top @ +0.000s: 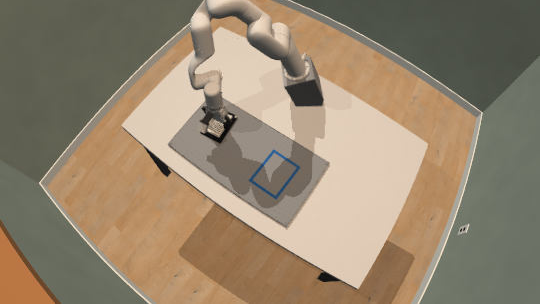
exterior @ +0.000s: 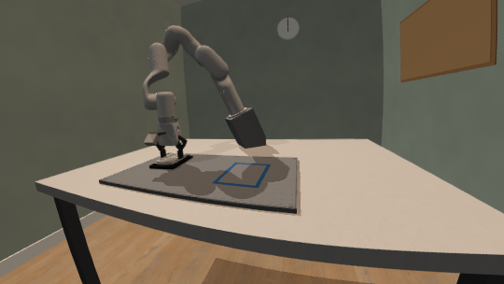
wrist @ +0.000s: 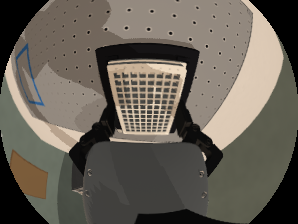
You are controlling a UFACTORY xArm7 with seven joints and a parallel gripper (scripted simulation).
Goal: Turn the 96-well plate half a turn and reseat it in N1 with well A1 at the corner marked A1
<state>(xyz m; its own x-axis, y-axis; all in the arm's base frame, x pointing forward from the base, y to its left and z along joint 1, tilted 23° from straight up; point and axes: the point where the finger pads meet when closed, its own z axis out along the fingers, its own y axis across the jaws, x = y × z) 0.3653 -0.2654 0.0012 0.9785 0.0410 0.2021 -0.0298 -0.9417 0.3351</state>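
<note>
The white 96-well plate is 1 cm below my hand. The rest, counted from my hand: black plate nest N1 (2 cm below).
</note>
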